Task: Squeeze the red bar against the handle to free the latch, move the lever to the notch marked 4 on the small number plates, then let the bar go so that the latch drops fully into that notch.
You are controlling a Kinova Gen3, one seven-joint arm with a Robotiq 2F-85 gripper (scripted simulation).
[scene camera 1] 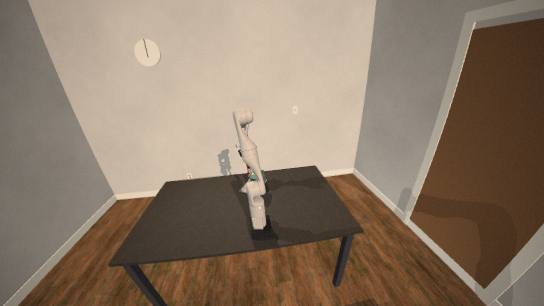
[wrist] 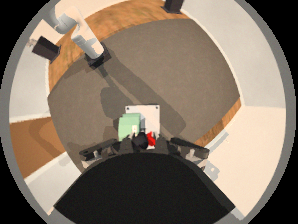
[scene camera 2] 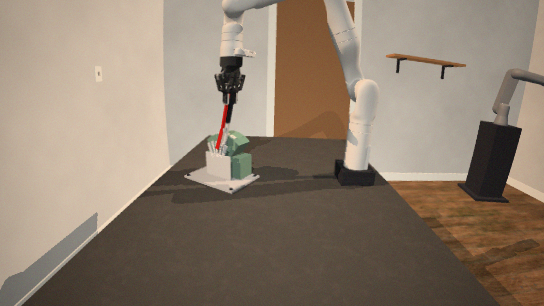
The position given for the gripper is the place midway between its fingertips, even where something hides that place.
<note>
In view: the gripper [scene camera 2: 230, 104].
The gripper shows as well in the wrist view [wrist: 144, 136].
</note>
